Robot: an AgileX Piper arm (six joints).
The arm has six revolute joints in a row. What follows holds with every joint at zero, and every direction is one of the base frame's.
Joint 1 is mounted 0.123 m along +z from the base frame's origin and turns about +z.
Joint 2 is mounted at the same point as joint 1 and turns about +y.
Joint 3 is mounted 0.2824 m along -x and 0.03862 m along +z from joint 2 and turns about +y.
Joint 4 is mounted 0.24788 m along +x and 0.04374 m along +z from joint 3 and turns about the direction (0.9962, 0, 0.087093).
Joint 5 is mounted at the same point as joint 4 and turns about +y.
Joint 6 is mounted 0.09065 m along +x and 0.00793 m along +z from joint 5 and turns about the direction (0.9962, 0, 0.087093).
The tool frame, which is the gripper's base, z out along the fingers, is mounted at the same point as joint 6; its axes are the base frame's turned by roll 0, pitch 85 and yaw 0 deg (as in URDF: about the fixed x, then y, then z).
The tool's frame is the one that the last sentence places.
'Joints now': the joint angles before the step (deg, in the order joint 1, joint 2, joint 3, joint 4, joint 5, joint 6). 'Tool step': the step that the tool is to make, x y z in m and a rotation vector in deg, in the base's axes. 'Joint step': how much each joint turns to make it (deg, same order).
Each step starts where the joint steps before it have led.
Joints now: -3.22, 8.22, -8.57, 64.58, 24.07, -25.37
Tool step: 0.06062, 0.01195, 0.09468, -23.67, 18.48, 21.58
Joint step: 0.00, 32.42, -32.57, -22.54, 29.22, -0.60
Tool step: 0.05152, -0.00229, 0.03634, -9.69, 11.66, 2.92
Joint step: 3.90, 16.32, -18.69, -14.68, 11.47, 8.94
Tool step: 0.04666, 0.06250, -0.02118, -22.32, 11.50, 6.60
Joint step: 24.69, 17.00, -10.66, -28.08, 6.13, 19.24
